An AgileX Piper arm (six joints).
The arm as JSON. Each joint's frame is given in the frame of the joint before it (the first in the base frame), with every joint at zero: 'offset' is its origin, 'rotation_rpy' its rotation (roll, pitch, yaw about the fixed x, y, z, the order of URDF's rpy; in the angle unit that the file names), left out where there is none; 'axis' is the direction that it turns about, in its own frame. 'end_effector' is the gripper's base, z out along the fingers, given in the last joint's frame.
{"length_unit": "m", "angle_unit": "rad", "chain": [
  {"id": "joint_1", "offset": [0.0, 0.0, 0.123], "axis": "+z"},
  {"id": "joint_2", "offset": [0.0, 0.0, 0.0], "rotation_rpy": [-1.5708, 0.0, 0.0], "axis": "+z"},
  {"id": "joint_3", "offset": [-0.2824, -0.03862, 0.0], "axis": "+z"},
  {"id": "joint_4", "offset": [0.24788, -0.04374, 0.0], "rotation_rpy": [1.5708, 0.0, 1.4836], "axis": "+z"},
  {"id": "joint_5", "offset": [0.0, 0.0, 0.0], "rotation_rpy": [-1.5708, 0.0, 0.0], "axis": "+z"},
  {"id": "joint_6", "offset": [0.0, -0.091, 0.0], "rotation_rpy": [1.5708, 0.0, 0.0], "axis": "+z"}
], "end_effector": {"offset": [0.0, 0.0, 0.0]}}
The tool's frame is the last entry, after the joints.
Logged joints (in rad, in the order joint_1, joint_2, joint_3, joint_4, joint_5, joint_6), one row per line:
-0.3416 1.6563 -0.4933 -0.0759 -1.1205 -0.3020
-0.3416 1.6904 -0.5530 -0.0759 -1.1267 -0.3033
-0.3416 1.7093 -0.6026 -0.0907 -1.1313 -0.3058
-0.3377 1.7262 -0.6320 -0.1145 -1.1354 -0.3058
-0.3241 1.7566 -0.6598 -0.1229 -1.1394 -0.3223
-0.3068 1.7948 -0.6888 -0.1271 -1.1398 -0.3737
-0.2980 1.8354 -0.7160 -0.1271 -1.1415 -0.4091
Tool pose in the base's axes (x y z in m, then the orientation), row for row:
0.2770 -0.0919 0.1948 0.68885 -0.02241 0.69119 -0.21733
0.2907 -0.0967 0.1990 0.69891 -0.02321 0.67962 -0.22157
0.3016 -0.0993 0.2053 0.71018 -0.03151 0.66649 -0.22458
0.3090 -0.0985 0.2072 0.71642 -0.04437 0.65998 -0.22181
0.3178 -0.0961 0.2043 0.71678 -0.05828 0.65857 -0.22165
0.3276 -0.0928 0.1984 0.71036 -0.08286 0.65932 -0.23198
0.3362 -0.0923 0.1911 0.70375 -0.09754 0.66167 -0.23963
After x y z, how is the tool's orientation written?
As a quaternion, w x y z.
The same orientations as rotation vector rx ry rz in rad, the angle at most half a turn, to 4 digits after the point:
-0.0501 1.5464 -0.4862
-0.0517 1.5145 -0.4938
-0.0699 1.4788 -0.4983
-0.0982 1.4609 -0.4910
-0.1290 1.4575 -0.4905
-0.1838 1.4628 -0.5147
-0.2170 1.4718 -0.5330

